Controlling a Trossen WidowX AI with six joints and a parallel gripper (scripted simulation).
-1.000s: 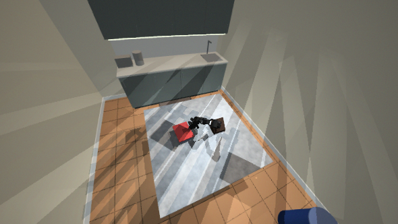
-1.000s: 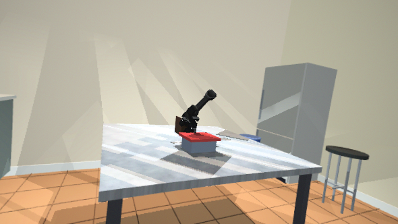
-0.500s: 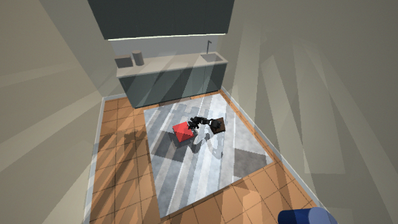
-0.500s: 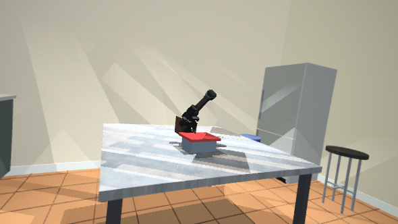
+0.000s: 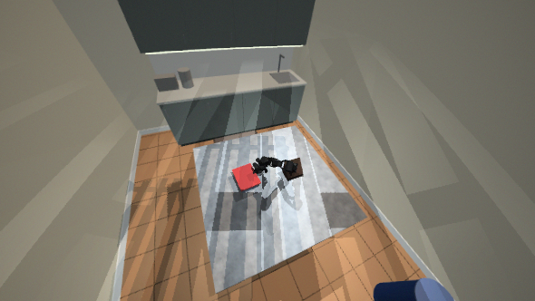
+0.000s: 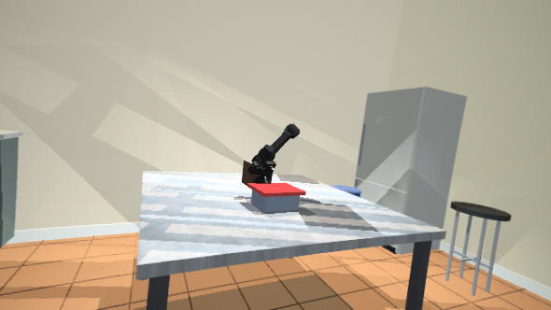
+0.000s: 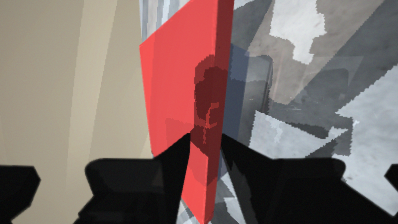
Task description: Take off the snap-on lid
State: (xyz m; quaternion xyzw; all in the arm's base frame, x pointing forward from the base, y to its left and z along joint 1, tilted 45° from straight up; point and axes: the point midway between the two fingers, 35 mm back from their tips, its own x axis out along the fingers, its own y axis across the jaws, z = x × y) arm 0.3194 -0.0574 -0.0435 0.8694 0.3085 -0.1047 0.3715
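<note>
The red lid is 8 cm ahead of my gripper tip and 1 cm above it. From my gripper tip the other things lie so: grey storage box (8 cm ahead, 4 cm below).
</note>
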